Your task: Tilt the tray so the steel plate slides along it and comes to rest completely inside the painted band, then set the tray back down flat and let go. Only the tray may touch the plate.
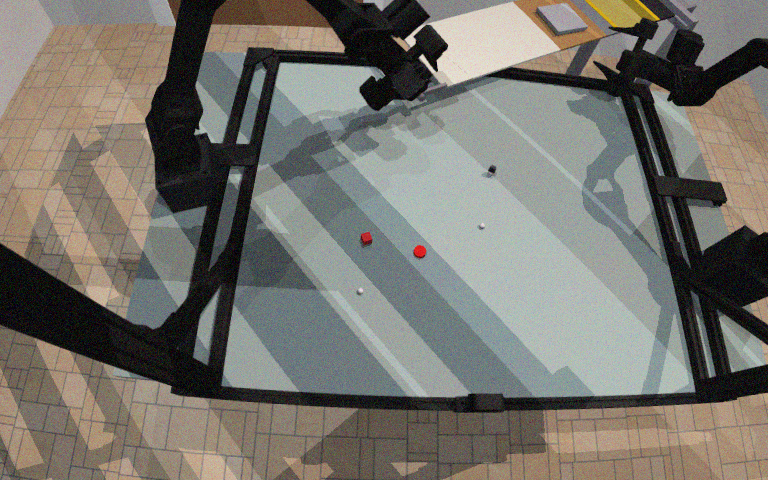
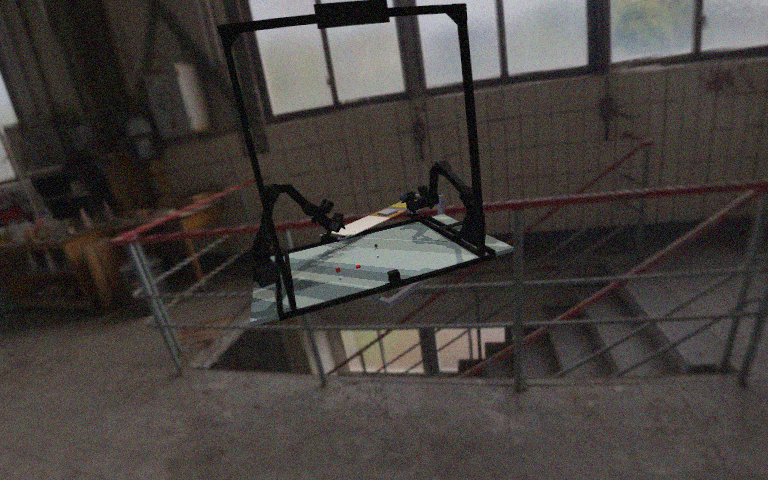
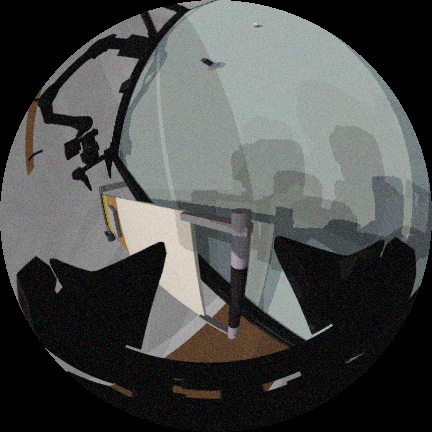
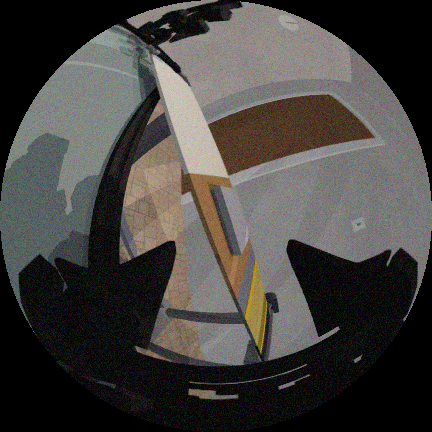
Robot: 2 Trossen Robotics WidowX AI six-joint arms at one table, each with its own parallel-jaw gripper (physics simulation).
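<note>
The long tray (image 1: 492, 39) (image 2: 359, 226) (image 3: 155, 240) (image 4: 187, 125) lies beyond the table's far rail, its left end over the table; its slope is unclear. The grey steel plate (image 1: 561, 18) (image 3: 115, 220) (image 4: 227, 220) rests on its wood-coloured part, between the white part and the yellow painted band (image 1: 623, 11) (image 4: 256, 305), outside the band. My left gripper (image 1: 419, 79) (image 3: 220, 245) is open at the tray's left end, the handle (image 3: 238, 280) showing between its spread fingers. My right gripper (image 1: 603, 46) (image 4: 233, 246) is open and empty, near the tray's right part.
A red cube (image 1: 366, 238), a red disc (image 1: 419, 251), small white balls (image 1: 481, 225) (image 1: 360, 290) and a small dark block (image 1: 491, 169) are on the glassy table. Black rails (image 1: 362, 399) edge it. Another rail (image 4: 102, 200) runs beside my right gripper.
</note>
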